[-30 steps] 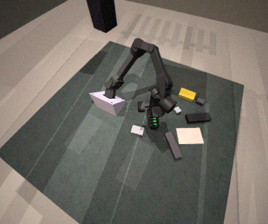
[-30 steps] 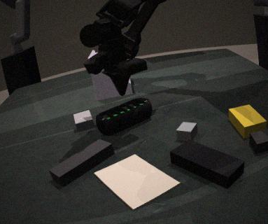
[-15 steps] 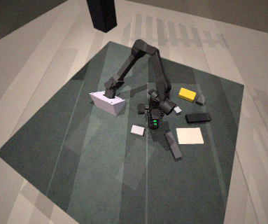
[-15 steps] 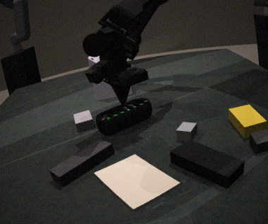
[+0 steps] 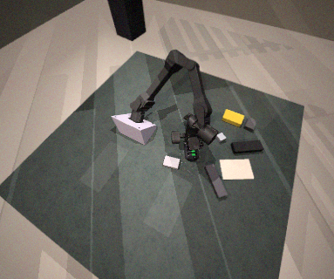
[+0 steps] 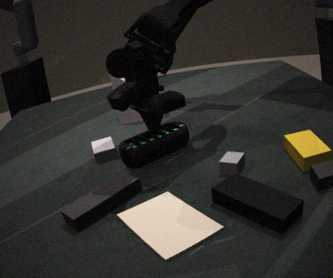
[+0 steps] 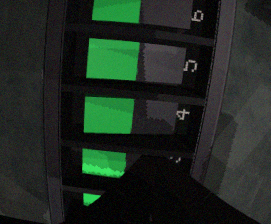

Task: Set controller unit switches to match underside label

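The grey cube lies 15 cm to the left of my gripper tip, 12 cm ahead of it and 3 cm below it. From my gripper tip the other things lie so: cream plate 27 cm ahead, 4 cm to the left, 4 cm below; yellow block 32 cm to the left, 11 cm ahead, 3 cm below.
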